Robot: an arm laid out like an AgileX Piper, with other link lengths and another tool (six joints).
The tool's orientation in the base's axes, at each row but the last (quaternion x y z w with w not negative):
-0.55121 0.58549 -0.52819 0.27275
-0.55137 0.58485 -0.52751 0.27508
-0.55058 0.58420 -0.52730 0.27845
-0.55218 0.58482 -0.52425 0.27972
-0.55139 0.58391 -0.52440 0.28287
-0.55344 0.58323 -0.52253 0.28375
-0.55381 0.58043 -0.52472 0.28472
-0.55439 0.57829 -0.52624 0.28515
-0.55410 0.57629 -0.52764 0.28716
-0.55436 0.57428 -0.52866 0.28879
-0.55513 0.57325 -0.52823 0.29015
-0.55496 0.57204 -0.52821 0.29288
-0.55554 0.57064 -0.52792 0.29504
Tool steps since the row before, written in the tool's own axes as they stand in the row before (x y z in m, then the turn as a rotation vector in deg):
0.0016 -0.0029 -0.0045 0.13 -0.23 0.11
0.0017 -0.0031 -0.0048 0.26 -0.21 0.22
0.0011 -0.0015 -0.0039 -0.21 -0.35 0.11
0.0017 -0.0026 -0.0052 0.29 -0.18 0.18
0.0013 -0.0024 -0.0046 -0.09 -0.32 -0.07
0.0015 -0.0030 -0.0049 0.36 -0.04 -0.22
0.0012 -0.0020 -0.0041 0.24 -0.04 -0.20
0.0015 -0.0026 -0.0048 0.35 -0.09 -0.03
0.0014 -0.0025 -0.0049 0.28 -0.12 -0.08
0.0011 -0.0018 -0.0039 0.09 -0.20 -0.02
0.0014 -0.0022 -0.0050 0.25 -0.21 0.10
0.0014 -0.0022 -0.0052 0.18 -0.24 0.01
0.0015 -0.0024 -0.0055 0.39 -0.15 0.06
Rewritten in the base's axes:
-0.0034 0.0004 0.0044 0.15 -0.12 0.21
-0.0036 0.0004 0.0047 0.21 -0.28 0.20
-0.0033 0.0004 0.0028 0.27 0.22 0.24
-0.0042 0.0004 0.0044 0.16 -0.30 0.19
-0.0036 0.0005 0.0039 0.07 0.16 0.29
-0.0037 0.0005 0.0046 -0.27 -0.27 0.19
-0.0033 0.0004 0.0033 -0.22 -0.16 0.15
-0.0038 0.0004 0.0041 -0.07 -0.31 0.18
-0.0040 0.0005 0.0040 -0.09 -0.22 0.20
-0.0032 0.0004 0.0030 0.03 -0.04 0.21
-0.0042 0.0005 0.0038 0.11 -0.23 0.23
-0.0044 0.0005 0.0038 0.05 -0.13 0.27
-0.0046 0.0005 0.0041 0.02 -0.36 0.22

